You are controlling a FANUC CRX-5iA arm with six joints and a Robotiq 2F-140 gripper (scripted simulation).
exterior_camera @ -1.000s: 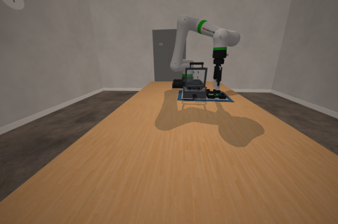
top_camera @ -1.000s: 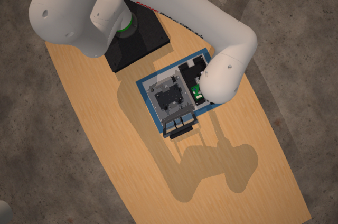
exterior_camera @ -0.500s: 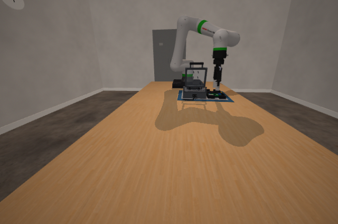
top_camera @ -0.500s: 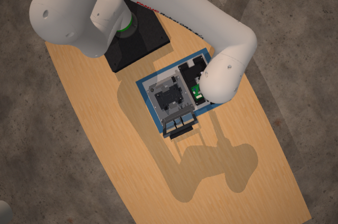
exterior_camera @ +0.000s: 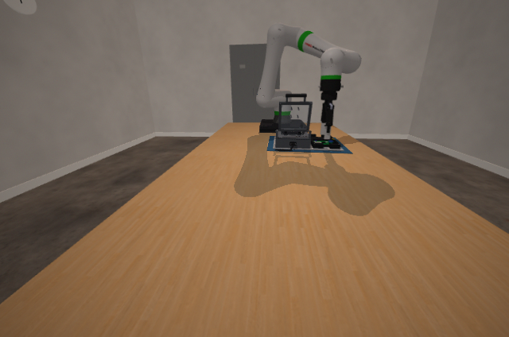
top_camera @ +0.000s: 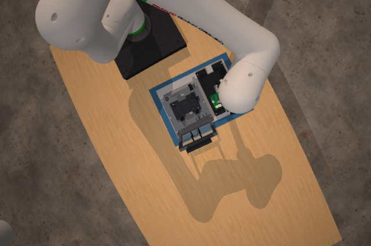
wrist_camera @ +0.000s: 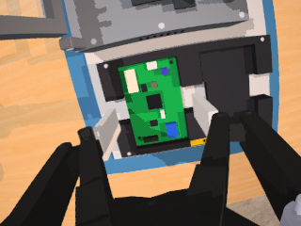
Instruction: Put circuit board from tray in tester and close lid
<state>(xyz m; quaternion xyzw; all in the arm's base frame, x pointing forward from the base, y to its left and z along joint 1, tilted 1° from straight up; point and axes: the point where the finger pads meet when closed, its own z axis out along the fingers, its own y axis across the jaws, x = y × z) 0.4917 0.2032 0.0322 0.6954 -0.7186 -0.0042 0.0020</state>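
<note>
My hand is 60 mm above the green circuit board. Round my hand: clear lid 170 mm to the right, 110 mm above, 80 mm ahead; black latch hook 110 mm to the right, 110 mm behind, 10 mm above; tester 130 mm to the right, 40 mm above, 10 mm behind.
</note>
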